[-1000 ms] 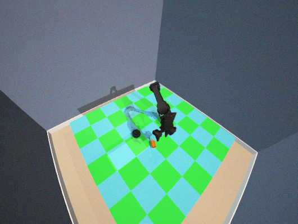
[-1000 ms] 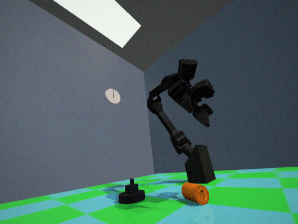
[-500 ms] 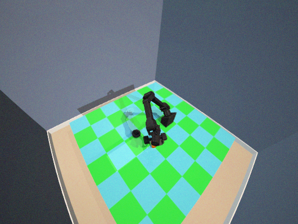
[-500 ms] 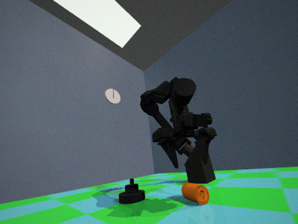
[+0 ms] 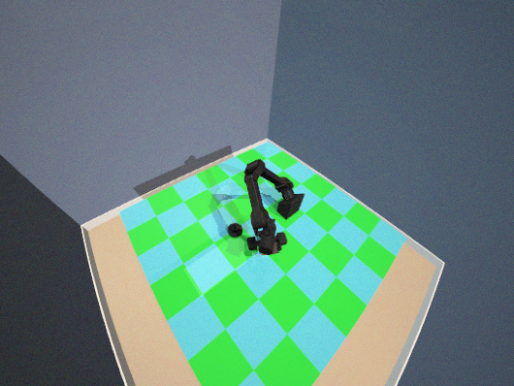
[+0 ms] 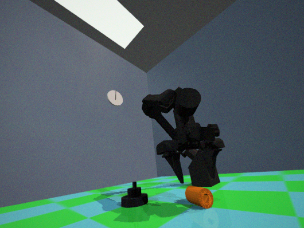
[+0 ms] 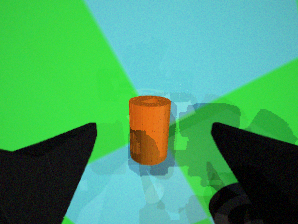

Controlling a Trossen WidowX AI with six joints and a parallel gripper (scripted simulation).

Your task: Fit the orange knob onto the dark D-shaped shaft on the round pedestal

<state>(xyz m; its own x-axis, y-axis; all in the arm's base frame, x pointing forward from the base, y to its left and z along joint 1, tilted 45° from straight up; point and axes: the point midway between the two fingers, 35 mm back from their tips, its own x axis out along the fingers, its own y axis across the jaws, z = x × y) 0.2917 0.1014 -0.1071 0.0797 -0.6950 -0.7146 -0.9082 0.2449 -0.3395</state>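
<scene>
The orange knob is 4 cm below my gripper tip, 2 cm to the right of it and 1 cm behind it. Round my gripper tip: pedestal 20 cm to the right, 6 cm ahead, 3 cm below.
</scene>
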